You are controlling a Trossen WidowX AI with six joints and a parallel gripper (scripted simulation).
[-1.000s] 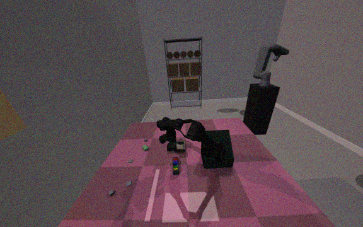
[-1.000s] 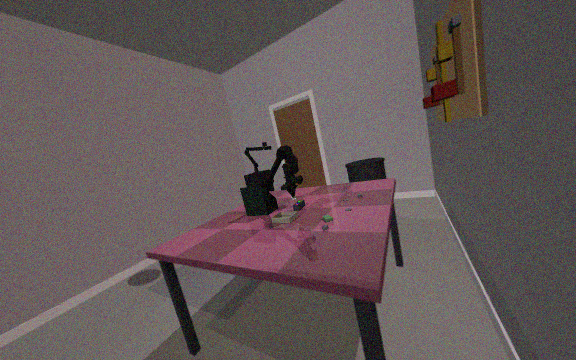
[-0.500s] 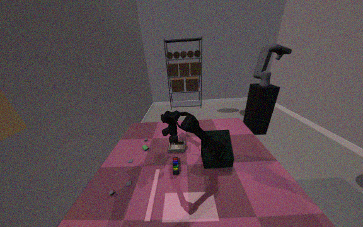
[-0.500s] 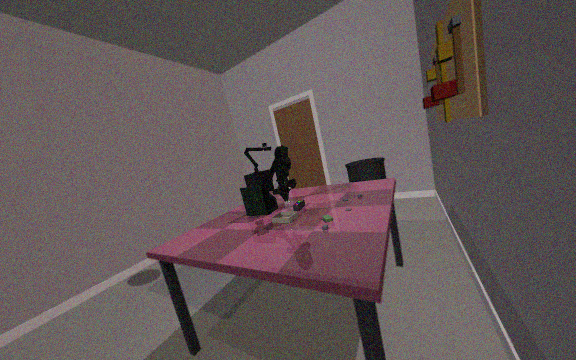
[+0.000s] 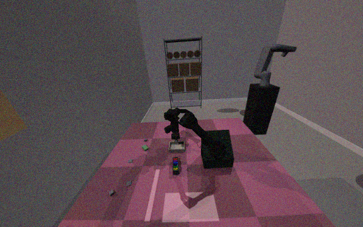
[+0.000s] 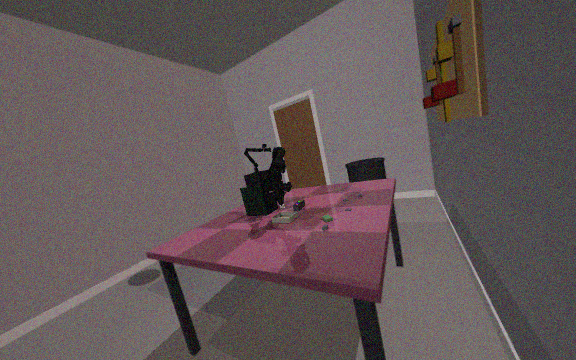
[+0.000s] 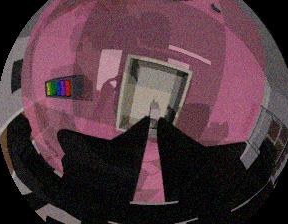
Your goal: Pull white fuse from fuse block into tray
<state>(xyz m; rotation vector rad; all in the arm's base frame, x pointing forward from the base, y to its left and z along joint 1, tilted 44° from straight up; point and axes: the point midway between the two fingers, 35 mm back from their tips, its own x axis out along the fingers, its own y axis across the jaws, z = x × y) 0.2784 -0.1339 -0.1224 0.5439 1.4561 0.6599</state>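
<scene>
Right now the white fuse is 10 mm below my gripper tip.
</scene>
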